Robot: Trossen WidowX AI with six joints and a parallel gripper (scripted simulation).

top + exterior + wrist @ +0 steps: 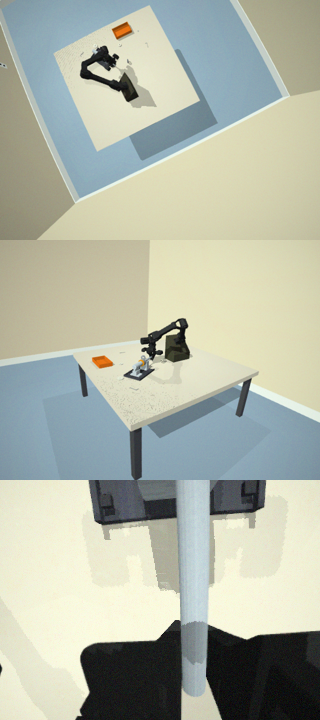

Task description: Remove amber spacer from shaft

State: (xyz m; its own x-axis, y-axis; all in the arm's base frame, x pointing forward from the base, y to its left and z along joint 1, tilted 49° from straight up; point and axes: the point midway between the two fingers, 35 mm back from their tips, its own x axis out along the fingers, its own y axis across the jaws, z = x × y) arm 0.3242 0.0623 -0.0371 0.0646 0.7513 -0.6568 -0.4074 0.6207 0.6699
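The pale grey shaft is 7 cm ahead of my gripper tip, 4 cm above it and 3 cm to the left of it. Also, from my gripper tip: amber spacer (16 cm ahead, 7 cm to the left, 3 cm above); then orange tray (35 cm ahead, 28 cm to the right, 4 cm below).
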